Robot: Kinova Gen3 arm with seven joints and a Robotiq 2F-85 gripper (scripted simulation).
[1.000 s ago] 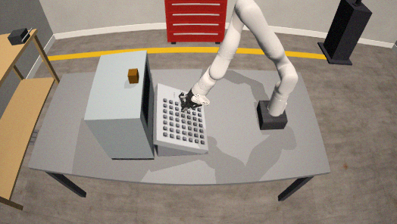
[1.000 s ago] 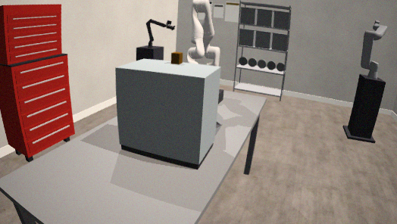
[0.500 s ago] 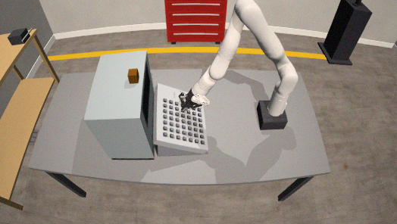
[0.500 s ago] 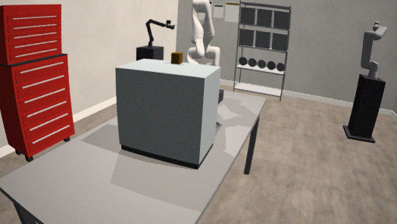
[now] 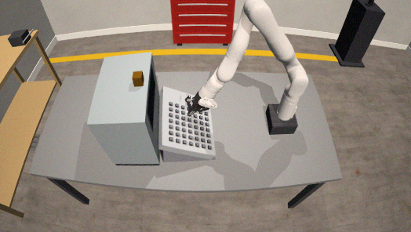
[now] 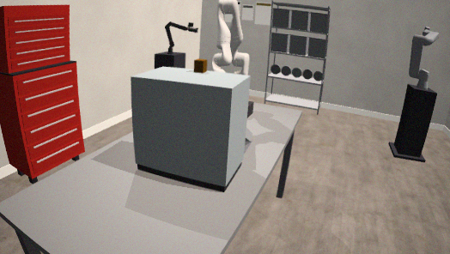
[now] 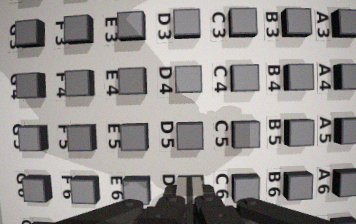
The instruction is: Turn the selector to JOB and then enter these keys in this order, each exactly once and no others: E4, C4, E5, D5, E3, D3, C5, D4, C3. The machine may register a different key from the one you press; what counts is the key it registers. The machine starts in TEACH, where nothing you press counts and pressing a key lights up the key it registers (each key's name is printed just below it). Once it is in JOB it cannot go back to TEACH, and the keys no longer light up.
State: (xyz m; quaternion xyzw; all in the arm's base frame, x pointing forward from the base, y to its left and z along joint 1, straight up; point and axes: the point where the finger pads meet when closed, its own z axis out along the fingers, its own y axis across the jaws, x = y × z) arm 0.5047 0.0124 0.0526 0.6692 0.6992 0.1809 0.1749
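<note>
The key D4 lies 1 cm ahead of my hand, 7 cm to the left of it and 2 cm below it. Also, from my hand: key C4: 4 cm ahead, 7 cm to the left; then black selector knob: 2 cm ahead, 10 cm to the right, 1 cm below; then keypad: 4 cm ahead, 2 cm to the left, 6 cm below.
</note>
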